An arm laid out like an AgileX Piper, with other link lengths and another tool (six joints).
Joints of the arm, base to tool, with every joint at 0 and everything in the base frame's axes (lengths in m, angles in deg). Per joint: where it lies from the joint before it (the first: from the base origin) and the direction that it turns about. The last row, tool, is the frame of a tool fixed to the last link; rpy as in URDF.
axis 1: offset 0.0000 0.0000 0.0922 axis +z
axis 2: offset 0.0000 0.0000 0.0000 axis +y
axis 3: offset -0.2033 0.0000 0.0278 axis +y
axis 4: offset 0.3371 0.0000 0.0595 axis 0.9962 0 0.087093
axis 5: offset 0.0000 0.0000 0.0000 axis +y
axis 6: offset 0.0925 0.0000 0.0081 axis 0.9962 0 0.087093
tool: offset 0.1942 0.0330 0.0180 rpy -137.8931 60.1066 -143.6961
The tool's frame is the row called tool.
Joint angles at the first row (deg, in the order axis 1, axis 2, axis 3, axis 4, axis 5, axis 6):
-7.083 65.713 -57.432 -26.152 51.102 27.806
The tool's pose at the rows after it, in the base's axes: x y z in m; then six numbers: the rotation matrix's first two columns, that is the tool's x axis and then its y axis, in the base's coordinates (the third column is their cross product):
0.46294 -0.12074 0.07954 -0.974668 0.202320 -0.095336 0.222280 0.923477 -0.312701
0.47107 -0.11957 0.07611 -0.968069 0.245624 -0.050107 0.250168 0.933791 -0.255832
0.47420 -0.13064 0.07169 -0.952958 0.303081 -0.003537 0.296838 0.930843 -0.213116
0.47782 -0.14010 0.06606 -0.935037 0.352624 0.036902 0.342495 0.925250 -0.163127
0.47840 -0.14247 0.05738 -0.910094 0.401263 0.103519 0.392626 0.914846 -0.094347
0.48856 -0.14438 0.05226 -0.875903 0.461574 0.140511 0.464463 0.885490 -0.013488
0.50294 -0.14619 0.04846 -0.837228 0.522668 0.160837 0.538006 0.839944 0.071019
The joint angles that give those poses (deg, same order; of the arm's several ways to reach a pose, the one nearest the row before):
-7.187 72.848 -65.239 -22.757 55.616 27.901
-8.352 78.362 -71.468 -18.922 58.744 27.689
-10.675 83.347 -77.054 -16.075 61.857 27.689
-13.098 87.803 -81.835 -12.882 64.185 27.689
-15.357 92.636 -87.085 -8.601 67.980 28.112
-17.189 97.444 -92.168 -4.621 69.894 30.781
-18.701 101.428 -96.059 -0.840 70.111 34.375

